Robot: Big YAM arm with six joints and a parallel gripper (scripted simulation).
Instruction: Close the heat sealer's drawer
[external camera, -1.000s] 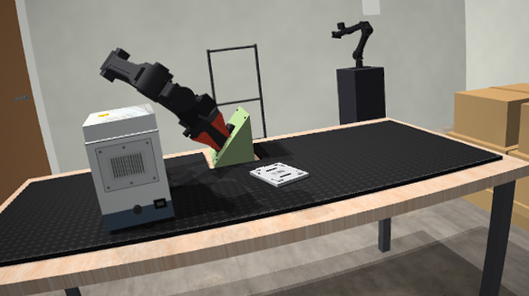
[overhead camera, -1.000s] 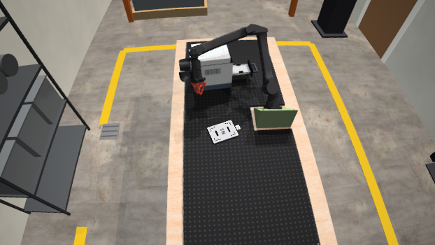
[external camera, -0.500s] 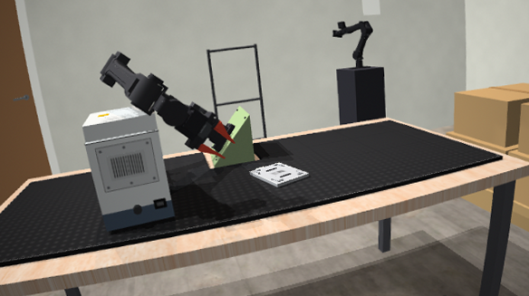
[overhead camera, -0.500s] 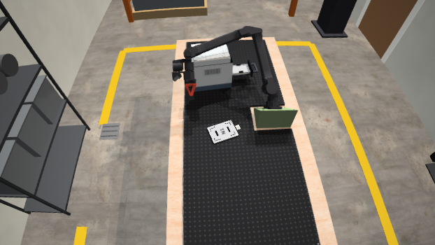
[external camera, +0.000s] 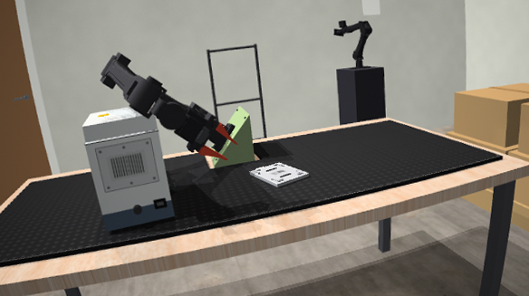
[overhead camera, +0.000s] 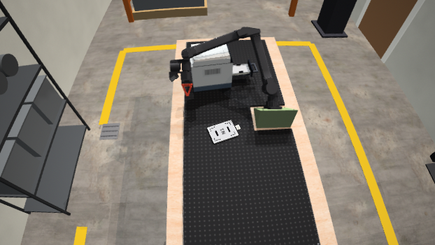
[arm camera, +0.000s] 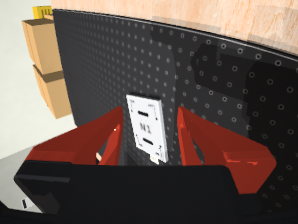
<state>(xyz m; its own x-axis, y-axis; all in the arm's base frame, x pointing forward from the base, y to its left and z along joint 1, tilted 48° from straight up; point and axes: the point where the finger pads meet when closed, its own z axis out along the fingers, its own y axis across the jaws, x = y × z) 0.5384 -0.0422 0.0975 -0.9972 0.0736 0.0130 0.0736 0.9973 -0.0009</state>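
The dark sealer drawer lies 40 cm behind my hand, 26 cm to the right of it and 9 cm below it. Round my hand: white tag 30 cm behind, 17 cm to the left, 17 cm below.
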